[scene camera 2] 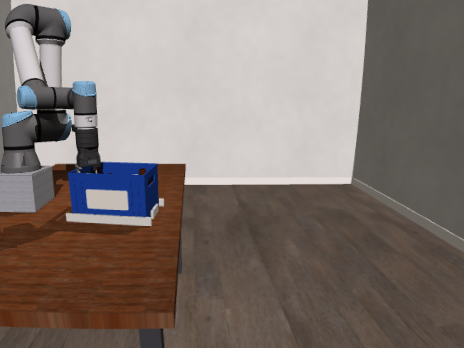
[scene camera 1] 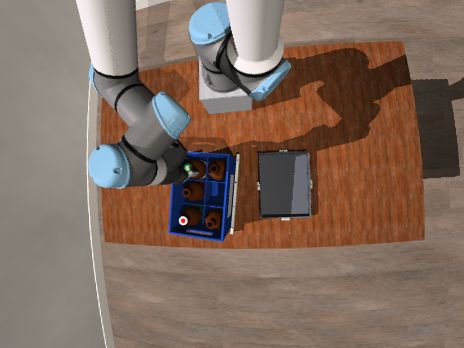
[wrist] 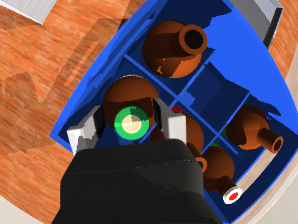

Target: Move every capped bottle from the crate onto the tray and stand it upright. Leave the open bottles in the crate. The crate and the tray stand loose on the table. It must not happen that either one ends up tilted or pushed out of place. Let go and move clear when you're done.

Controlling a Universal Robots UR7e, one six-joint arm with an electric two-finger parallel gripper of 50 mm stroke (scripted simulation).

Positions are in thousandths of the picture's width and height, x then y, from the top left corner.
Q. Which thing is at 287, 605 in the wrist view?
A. My gripper.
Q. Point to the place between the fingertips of my gripper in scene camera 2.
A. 189, 522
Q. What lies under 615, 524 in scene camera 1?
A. A dark tray.
